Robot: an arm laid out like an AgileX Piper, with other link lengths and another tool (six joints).
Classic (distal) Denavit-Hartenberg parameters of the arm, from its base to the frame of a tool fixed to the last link. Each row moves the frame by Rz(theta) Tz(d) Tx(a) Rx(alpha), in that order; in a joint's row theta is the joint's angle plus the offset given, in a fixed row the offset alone. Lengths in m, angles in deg.
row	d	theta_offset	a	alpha
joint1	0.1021	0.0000	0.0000	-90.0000
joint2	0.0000	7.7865	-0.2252	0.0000
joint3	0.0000	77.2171	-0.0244	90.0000
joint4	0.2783	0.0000	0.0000	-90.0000
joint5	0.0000	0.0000	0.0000	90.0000
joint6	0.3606	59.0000	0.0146	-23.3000
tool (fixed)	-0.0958	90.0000	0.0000	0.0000
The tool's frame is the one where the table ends.
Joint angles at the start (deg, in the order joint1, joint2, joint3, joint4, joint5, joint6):
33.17, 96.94, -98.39, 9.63, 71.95, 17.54
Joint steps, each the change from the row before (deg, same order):
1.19, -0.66, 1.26, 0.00, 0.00, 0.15
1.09, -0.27, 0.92, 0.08, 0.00, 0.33
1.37, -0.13, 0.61, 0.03, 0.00, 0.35
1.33, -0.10, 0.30, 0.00, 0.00, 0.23
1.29, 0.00, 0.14, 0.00, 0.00, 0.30
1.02, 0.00, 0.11, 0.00, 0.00, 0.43
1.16, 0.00, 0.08, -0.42, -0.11, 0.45
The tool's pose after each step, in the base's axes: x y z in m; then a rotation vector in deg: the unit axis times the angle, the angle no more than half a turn. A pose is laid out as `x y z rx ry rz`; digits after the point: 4 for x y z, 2 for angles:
0.3034 0.2690 0.1123 -134.73 -56.79 -58.53
0.2951 0.2733 0.1088 -134.53 -57.56 -57.29
0.2864 0.2792 0.1061 -134.04 -58.63 -56.17
0.2789 0.2852 0.1050 -133.34 -59.79 -55.42
0.2719 0.2912 0.1043 -132.67 -60.80 -54.75
0.2662 0.2960 0.1037 -132.25 -61.36 -54.21
0.2615 0.3003 0.1030 -131.87 -62.31 -54.04

